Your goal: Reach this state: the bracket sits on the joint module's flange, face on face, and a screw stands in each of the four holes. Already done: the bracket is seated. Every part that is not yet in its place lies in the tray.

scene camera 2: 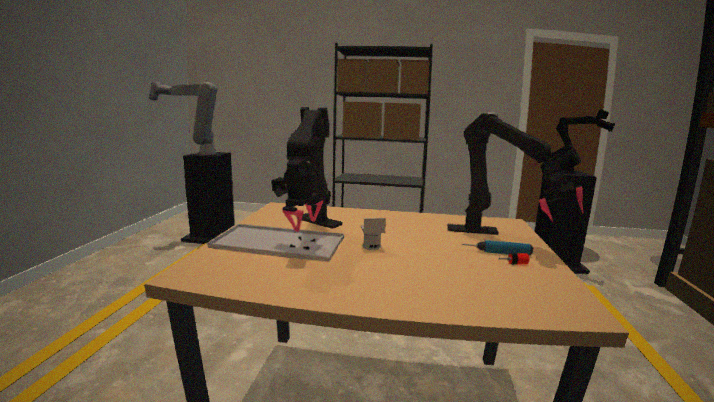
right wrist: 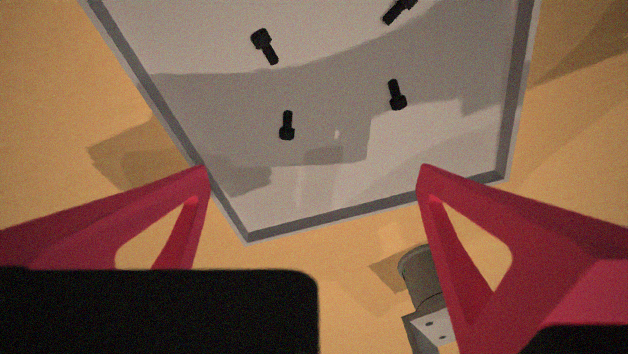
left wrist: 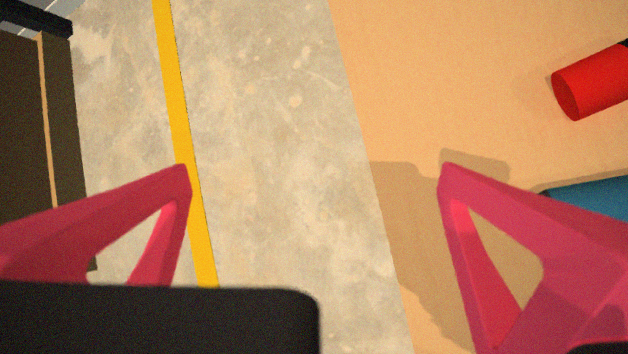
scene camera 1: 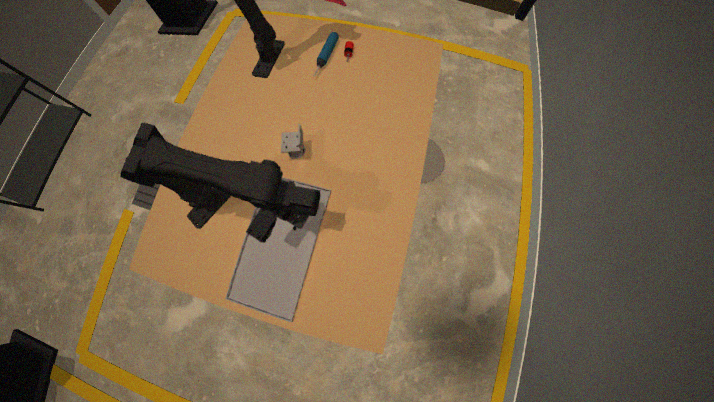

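Seen in the pictures: left gripper, fingertip midpoint: (scene camera 2: pixel 567 217) (left wrist: pixel 314 177); right gripper, fingertip midpoint: (scene camera 2: pixel 305 226) (right wrist: pixel 313 176); left arm's base at its link origin: (scene camera 2: pixel 472 230) (scene camera 1: pixel 269 58); right arm's base at its link origin: (scene camera 2: pixel 319 221) (scene camera 1: pixel 213 201).
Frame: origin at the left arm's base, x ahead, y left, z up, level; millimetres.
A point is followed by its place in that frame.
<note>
The grey bracket (scene camera 1: pixel 291 142) @[x 258, y -377, z 67 mm] (scene camera 2: pixel 375 225) @[x 291, y -360, z 86 mm] (right wrist: pixel 433 327) @[x 277, y -376, z 66 mm] sits on the upright joint module (scene camera 2: pixel 372 240) @[x 287, y -368, z 33 mm] (right wrist: pixel 423 280) @[x 273, y -398, z 33 mm]; dark holes show in its top plate. Four black screws (right wrist: pixel 287 126) @[x 344, y -577, z 11 mm] (right wrist: pixel 397 96) @[x 272, y -575, z 11 mm] (right wrist: pixel 264 46) @[x 339, y -627, z 14 mm] (right wrist: pixel 398 11) @[x 267, y -622, z 11 mm] lie apart in the grey tray (scene camera 1: pixel 265 285) @[x 302, y -823, z 4 mm] (scene camera 2: pixel 240 241) @[x 337, y -818, z 4 mm] (right wrist: pixel 330 216) @[x 338, y -486, z 10 mm], near its end beside the module. My right gripper (scene camera 2: pixel 305 225) @[x 330, y -583, z 78 mm] (right wrist: pixel 313 176) @[x 330, y -583, z 78 mm] is open and empty above that end of the tray; in scene camera 1 its fingers are hidden under the arm. My left gripper (scene camera 2: pixel 567 216) @[x 284, y 252, z 155 mm] (left wrist: pixel 314 177) @[x 284, y 252, z 155 mm] is open and empty, high near the table's right edge in scene camera 2.
A blue screwdriver-like tool (scene camera 1: pixel 328 48) @[x 241, y 67, z 38 mm] (scene camera 2: pixel 507 247) @[x 251, y 80, z 29 mm] (left wrist: pixel 595 197) @[x 246, y 137, z 37 mm] and a short red one (scene camera 1: pixel 349 49) @[x 322, y 86, z 34 mm] (scene camera 2: pixel 520 258) @[x 330, y 104, z 25 mm] (left wrist: pixel 595 82) @[x 310, y 119, z 34 mm] lie near the left arm's base. A shelf rack (scene camera 2: pixel 334 150) and two arms on black pedestals (scene camera 2: pixel 209 195) (scene camera 2: pixel 590 220) stand beyond the table (scene camera 2: pixel 400 295) @[x 577, y -259, z 0 mm].
</note>
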